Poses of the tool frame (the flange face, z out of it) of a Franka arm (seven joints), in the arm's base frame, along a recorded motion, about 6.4 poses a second.
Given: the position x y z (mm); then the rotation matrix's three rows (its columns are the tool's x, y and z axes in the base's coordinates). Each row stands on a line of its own.
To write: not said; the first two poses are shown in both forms.
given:
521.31, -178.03, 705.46
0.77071, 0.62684, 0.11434
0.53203, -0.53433, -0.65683
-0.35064, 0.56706, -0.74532
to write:
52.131, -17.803, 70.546
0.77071, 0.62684, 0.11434
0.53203, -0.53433, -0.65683
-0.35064, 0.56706, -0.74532

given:
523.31, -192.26, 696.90
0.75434, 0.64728, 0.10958
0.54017, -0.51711, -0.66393
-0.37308, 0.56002, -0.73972
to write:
52.331, -19.226, 69.690
0.75434, 0.64728, 0.10958
0.54017, -0.51711, -0.66393
-0.37308, 0.56002, -0.73972

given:
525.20, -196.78, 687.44
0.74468, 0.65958, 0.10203
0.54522, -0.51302, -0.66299
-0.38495, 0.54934, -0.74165
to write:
52.520, -19.678, 68.744
0.74468, 0.65958, 0.10203
0.54522, -0.51302, -0.66299
-0.38495, 0.54934, -0.74165

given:
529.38, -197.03, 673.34
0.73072, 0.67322, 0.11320
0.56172, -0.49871, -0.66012
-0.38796, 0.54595, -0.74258
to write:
52.938, -19.703, 67.334
0.73072, 0.67322, 0.11320
0.56172, -0.49871, -0.66012
-0.38796, 0.54595, -0.74258

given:
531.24, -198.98, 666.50
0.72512, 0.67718, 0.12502
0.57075, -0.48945, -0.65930
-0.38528, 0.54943, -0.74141
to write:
53.124, -19.898, 66.650
0.72512, 0.67718, 0.12502
0.57075, -0.48945, -0.65930
-0.38528, 0.54943, -0.74141

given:
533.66, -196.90, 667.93
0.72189, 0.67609, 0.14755
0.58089, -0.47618, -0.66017
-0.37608, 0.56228, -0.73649
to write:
53.366, -19.690, 66.793
0.72189, 0.67609, 0.14755
0.58089, -0.47618, -0.66017
-0.37608, 0.56228, -0.73649

